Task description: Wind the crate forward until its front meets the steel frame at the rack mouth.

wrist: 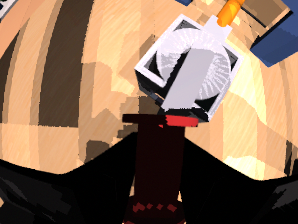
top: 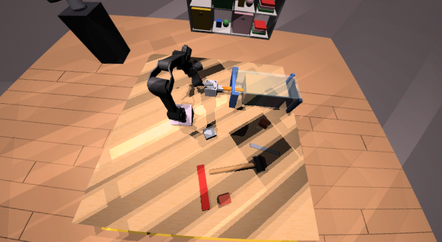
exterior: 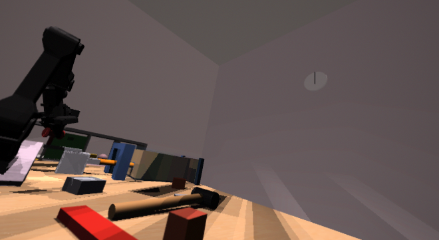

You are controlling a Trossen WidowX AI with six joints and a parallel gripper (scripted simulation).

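Now: the winch handle 2 cm ahead of my gripper tip and 3 cm below it. The rest, counted from my gripper tip: red grip (1 cm behind, 1 cm to the right); blue steel frame (25 cm ahead, 1 cm to the right, 3 cm below); winch (7 cm ahead, 10 cm below).
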